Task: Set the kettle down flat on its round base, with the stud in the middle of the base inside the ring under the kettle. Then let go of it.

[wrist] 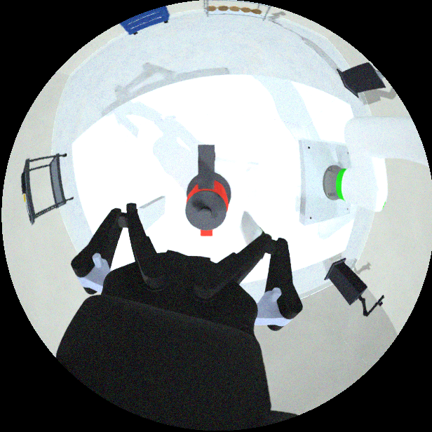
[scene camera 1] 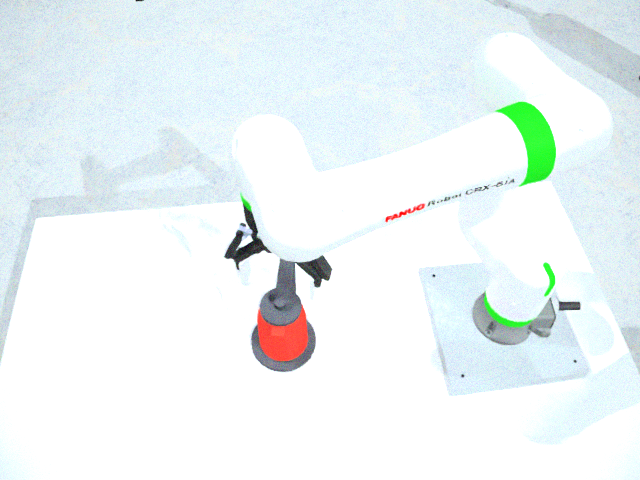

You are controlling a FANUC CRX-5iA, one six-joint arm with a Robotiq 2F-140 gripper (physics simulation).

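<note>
The red kettle [scene camera 1: 283, 338] [wrist: 223, 194] with its dark grey lid and handle stands upright on the dark round base [scene camera 1: 284, 365] [wrist: 220, 179]. The base's rim shows around the kettle's foot in the scene view, and the kettle looks level. The stud and the ring are hidden under the kettle. My gripper [scene camera 1: 279, 279] [wrist: 202, 211] is open and empty, with its fingers wide apart. It hangs above the kettle and behind it as the scene view shows it, clear of the lid. The arm partly hides the gripper in the scene view.
The white table [scene camera 1: 129, 335] carries the kettle and its base. The arm's grey mounting plate [scene camera 1: 452, 330] [wrist: 310, 185] is to the right. Beyond the table, the wrist view shows a blue cart [wrist: 146, 21] and a dark-framed cart [wrist: 58, 180].
</note>
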